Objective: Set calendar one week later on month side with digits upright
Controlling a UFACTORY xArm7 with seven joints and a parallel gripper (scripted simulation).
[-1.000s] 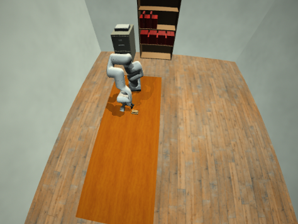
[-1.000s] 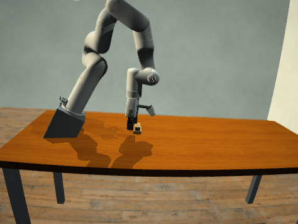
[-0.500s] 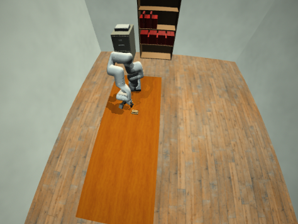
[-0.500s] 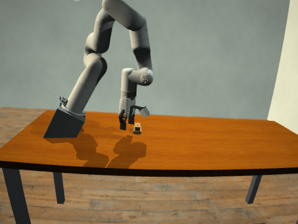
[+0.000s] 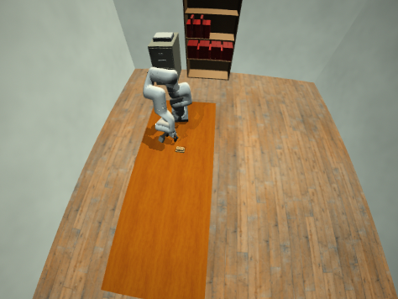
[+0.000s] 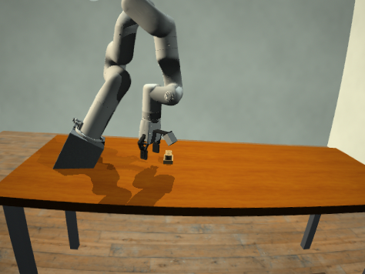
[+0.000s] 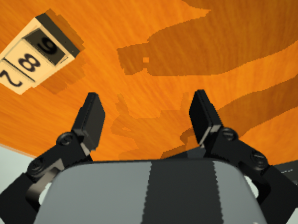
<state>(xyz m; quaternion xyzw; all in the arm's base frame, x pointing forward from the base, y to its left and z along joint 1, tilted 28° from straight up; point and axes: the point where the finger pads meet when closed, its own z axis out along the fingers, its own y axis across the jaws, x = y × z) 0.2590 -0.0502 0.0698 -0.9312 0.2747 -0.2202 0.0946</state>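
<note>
The wooden tray lies 8 cm ahead of my hand, 8 cm to the left of it and 6 cm below it.
</note>
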